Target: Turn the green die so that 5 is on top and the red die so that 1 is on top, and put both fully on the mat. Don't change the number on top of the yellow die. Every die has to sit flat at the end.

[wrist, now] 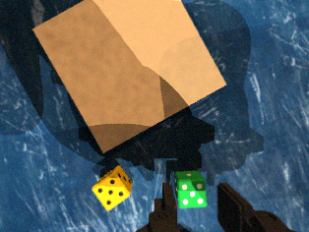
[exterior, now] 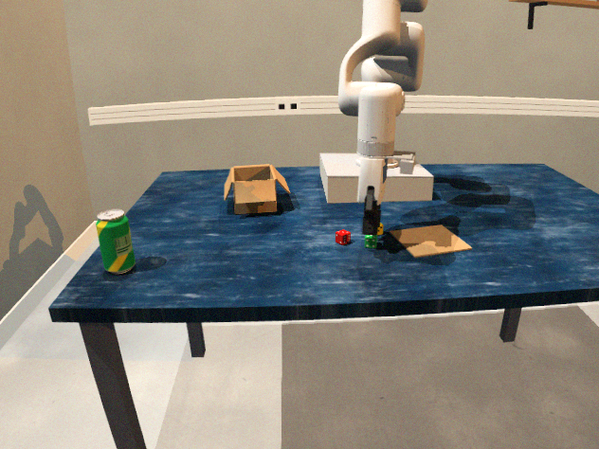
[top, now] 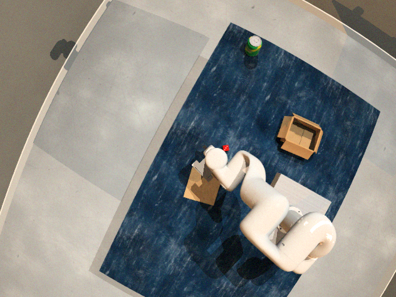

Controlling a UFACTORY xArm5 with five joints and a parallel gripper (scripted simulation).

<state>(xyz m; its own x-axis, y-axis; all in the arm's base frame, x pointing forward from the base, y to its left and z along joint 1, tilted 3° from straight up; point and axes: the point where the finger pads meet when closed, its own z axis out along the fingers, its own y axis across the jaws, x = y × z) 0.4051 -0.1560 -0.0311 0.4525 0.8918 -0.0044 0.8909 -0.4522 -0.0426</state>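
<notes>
My hand is 4 cm above the green die. Round my hand: red die: 5 cm to the right, 4 cm below, 3 cm behind; then mat: 14 cm to the left, 5 cm below, 1 cm ahead; then yellow die: 6 cm behind, 4 cm below, 3 cm to the left.
</notes>
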